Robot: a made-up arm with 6 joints.
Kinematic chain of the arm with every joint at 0, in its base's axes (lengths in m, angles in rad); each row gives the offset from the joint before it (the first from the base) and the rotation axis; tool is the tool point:
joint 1: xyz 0 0 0.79 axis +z
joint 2: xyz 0.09 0 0 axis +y
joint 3: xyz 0 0 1.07 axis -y
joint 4: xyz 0 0 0.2 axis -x
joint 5: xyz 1.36 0 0 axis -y
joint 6: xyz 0.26 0 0 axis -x
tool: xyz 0 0 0
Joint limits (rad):
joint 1: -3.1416..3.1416
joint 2: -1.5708..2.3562
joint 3: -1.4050..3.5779
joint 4: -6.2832..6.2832
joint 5: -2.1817..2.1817
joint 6: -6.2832..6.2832
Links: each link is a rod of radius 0.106 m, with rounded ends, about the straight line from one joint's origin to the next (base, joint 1, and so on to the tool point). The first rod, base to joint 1, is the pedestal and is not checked.
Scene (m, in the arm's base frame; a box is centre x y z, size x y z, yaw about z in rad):
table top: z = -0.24
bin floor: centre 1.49 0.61 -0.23 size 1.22 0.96 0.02 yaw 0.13
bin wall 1: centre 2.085 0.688 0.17 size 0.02 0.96 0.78 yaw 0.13
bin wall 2: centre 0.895 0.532 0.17 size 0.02 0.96 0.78 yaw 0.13
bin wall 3: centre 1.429 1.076 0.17 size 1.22 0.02 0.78 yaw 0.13
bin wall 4: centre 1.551 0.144 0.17 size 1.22 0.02 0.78 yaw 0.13
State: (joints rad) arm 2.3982 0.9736 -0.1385 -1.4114 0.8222 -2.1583
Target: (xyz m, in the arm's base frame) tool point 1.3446 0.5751 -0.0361
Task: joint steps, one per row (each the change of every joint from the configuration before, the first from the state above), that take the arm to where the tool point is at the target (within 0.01 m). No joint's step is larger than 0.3 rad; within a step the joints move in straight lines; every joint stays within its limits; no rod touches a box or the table.
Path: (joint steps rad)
1: -0.2608 -0.1077 -0.0688 -0.0194 0.0591 0.0000
2: -0.2607 -0.1077 -0.0687 -0.0195 0.0590 0.0000
3: -0.2608 -0.1077 -0.0688 -0.0194 0.0591 0.0000
4: -0.2608 -0.1077 -0.0687 -0.0195 0.0591 0.0000
5: -0.2607 -0.1077 -0.0688 -0.0194 0.0591 0.0000
6: -0.2608 -0.1077 -0.0687 -0.0195 0.0590 0.0000
7: -0.2608 -0.1077 -0.0688 -0.0194 0.0591 0.0000
8: -0.0054 0.2492 0.0634 0.0209 -0.0687 0.0000
9: -0.0054 0.2492 0.0635 0.0208 -0.0687 0.0000
10: -0.0054 0.2491 0.0634 0.0209 -0.0687 0.0000

